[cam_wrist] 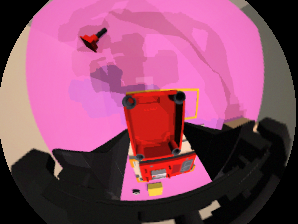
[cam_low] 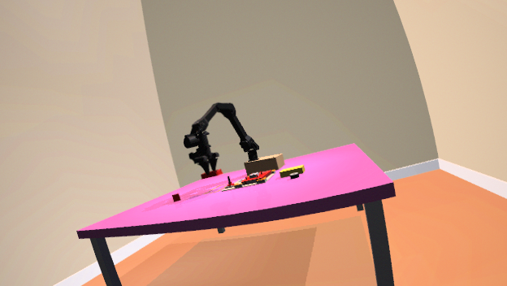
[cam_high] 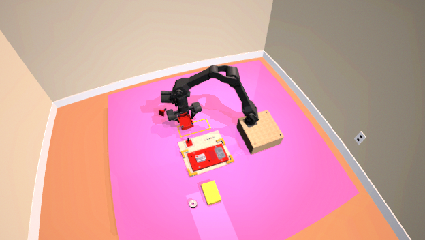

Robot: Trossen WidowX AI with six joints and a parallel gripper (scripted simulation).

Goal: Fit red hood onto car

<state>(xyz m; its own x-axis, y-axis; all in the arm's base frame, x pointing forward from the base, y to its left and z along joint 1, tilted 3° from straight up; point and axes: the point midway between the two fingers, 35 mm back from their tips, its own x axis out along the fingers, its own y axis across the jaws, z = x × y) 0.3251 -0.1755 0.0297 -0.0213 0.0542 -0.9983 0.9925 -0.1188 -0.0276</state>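
Now: the red hood 10 mm below my gripper tip. Also, from my gripper tip: yellow block (410 mm to the left, 80 mm below, 50 mm ahead).
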